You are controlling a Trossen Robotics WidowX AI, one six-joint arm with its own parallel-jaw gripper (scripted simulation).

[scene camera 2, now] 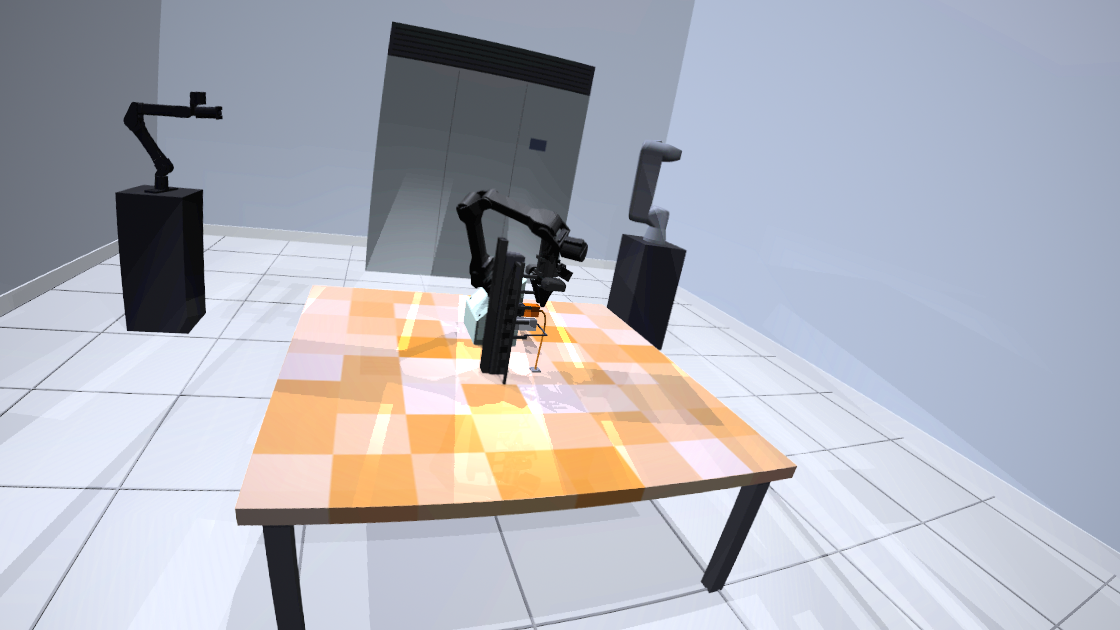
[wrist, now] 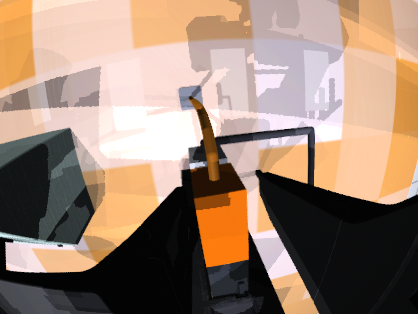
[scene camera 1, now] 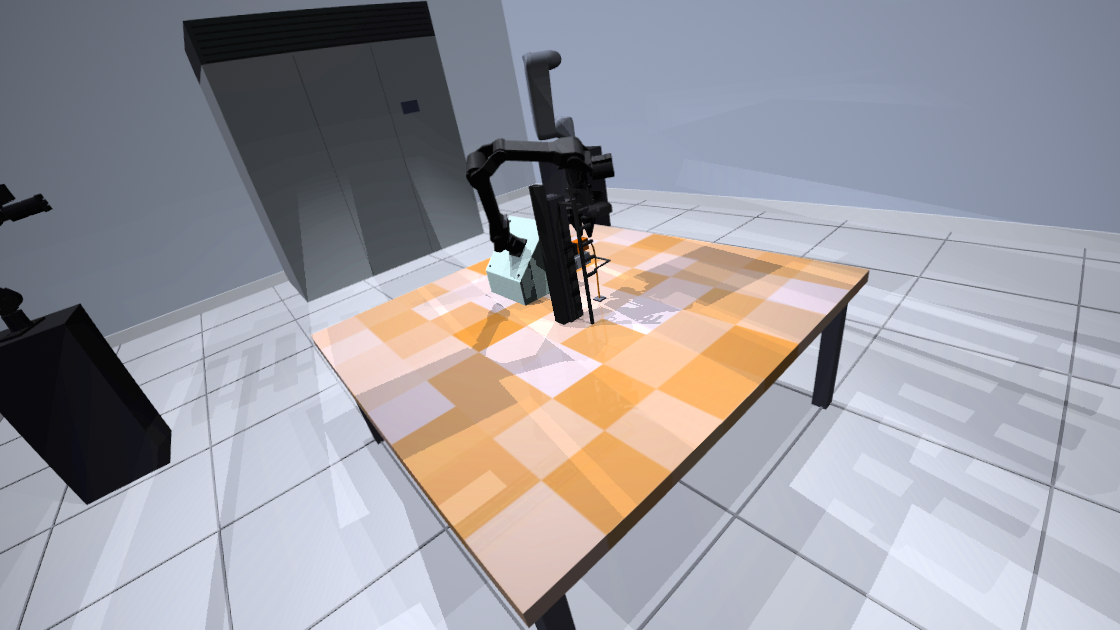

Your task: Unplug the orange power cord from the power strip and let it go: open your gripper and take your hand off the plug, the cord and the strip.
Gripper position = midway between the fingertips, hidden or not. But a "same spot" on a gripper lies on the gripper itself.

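I find my gripper in the wrist view point(223, 189), and it is visible in scene camera 1 and scene camera 2 as well. On my gripper, point(scene camera 1: 588, 227) and point(scene camera 2: 541, 296) are the same spot.
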